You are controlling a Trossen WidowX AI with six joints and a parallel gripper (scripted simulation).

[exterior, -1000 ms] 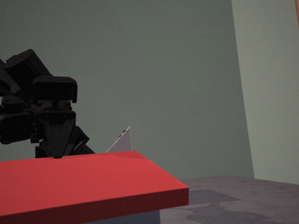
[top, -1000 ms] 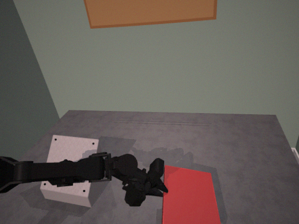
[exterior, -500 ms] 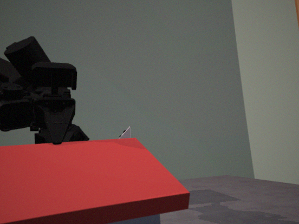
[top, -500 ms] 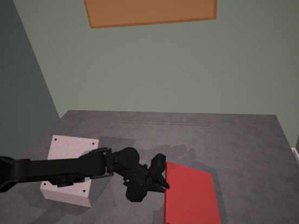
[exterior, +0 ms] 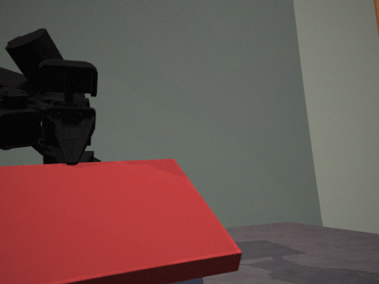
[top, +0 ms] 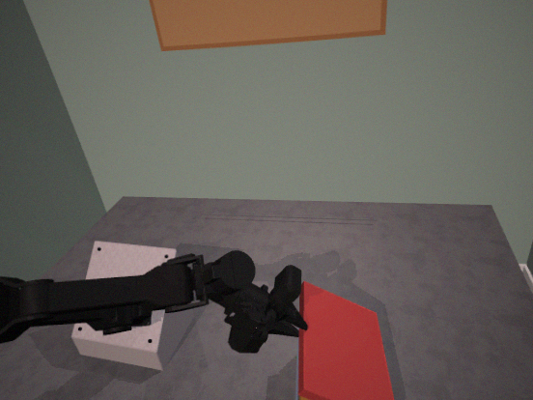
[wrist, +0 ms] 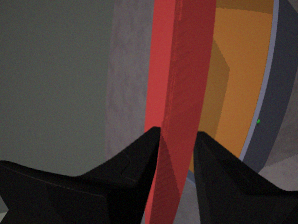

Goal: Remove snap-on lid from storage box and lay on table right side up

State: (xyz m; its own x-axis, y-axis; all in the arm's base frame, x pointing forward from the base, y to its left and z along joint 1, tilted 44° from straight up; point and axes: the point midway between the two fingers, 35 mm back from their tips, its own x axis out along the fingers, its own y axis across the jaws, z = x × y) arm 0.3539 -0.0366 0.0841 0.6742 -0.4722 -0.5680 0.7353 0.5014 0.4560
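My gripper tip is 7 cm short of the red lid, 1 cm to the right of it and 4 cm above it. From my gripper tip the other things lie so: storage box: 5 cm ahead, 12 cm below.
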